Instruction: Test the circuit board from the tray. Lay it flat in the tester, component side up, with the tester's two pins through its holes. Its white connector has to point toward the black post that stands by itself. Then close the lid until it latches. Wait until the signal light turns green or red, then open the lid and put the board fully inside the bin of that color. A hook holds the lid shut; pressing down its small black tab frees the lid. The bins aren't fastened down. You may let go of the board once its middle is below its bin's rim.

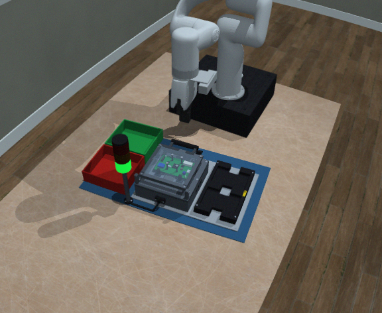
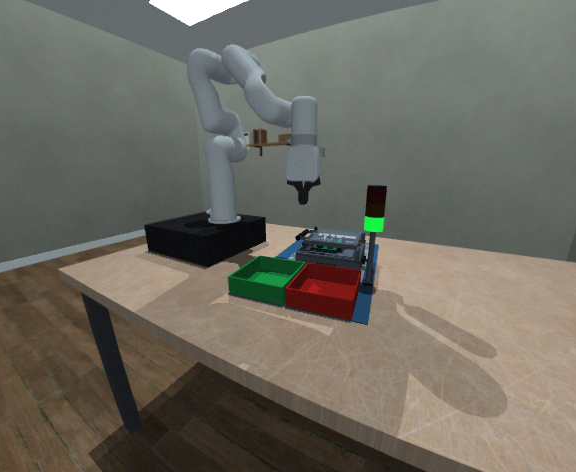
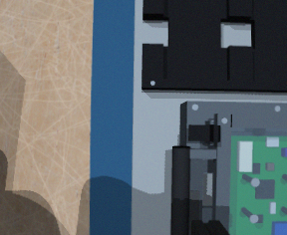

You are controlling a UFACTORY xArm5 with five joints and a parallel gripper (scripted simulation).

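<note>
Now: the black latch 1 cm ahead of my hand, 6 cm to the left of it and 12 cm below it. From my hand the other things lie so: lid 9 cm ahead, 1 cm to the left, 12 cm below; green circuit board 8 cm ahead, 1 cm to the left, 14 cm below; green bin 1 cm ahead, 20 cm to the right, 19 cm below.
</note>
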